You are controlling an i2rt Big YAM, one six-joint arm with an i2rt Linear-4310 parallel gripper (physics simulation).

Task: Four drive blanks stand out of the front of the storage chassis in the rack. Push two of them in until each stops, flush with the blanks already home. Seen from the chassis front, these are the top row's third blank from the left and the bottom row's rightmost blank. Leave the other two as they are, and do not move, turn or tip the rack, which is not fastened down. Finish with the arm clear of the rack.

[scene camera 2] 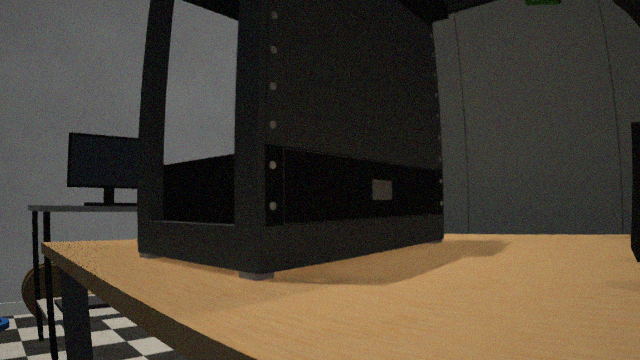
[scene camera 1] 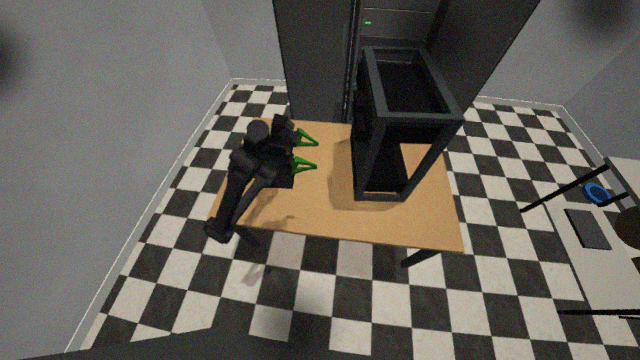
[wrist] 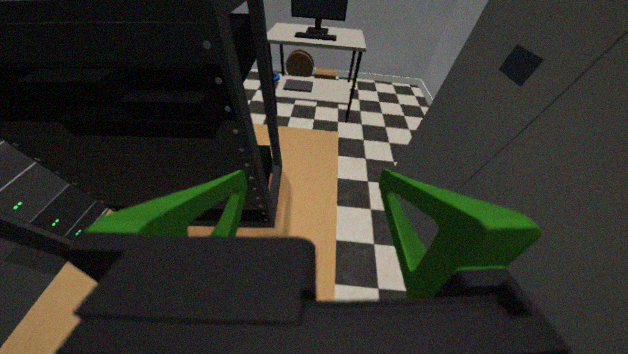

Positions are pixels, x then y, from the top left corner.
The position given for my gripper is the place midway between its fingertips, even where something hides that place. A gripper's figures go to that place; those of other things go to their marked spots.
Scene:
My gripper (scene camera 1: 317,155): 0.64 m from the lens. A dark rack (scene camera 1: 394,103) is 0.88 m from the lens.

